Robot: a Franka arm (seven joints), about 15 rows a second.
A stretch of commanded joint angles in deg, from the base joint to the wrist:
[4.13, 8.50, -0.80, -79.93, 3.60, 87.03, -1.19]
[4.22, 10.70, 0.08, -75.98, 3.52, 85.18, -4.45]
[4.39, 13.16, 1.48, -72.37, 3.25, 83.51, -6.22]
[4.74, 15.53, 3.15, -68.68, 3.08, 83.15, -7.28]
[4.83, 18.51, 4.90, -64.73, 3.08, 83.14, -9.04]
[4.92, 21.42, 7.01, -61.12, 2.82, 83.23, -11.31]
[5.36, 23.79, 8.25, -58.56, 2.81, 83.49, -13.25]
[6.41, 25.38, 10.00, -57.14, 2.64, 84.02, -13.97]
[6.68, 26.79, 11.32, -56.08, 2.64, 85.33, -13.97]
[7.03, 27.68, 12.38, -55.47, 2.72, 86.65, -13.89]
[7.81, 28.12, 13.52, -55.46, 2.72, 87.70, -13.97]
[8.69, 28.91, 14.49, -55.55, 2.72, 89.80, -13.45]
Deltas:
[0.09, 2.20, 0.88, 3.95, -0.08, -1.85, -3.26]
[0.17, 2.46, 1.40, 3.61, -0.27, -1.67, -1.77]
[0.35, 2.37, 1.67, 3.69, -0.17, -0.36, -1.06]
[0.09, 2.98, 1.75, 3.95, 0.00, -0.01, -1.76]
[0.09, 2.91, 2.11, 3.61, -0.26, 0.09, -2.27]
[0.44, 2.37, 1.24, 2.56, -0.01, 0.26, -1.94]
[1.05, 1.59, 1.75, 1.42, -0.17, 0.53, -0.72]
[0.27, 1.41, 1.32, 1.06, 0.00, 1.31, 0.00]
[0.35, 0.89, 1.06, 0.61, 0.08, 1.32, 0.08]
[0.78, 0.44, 1.14, 0.01, 0.00, 1.05, -0.08]
[0.88, 0.79, 0.97, -0.09, 0.00, 2.10, 0.52]

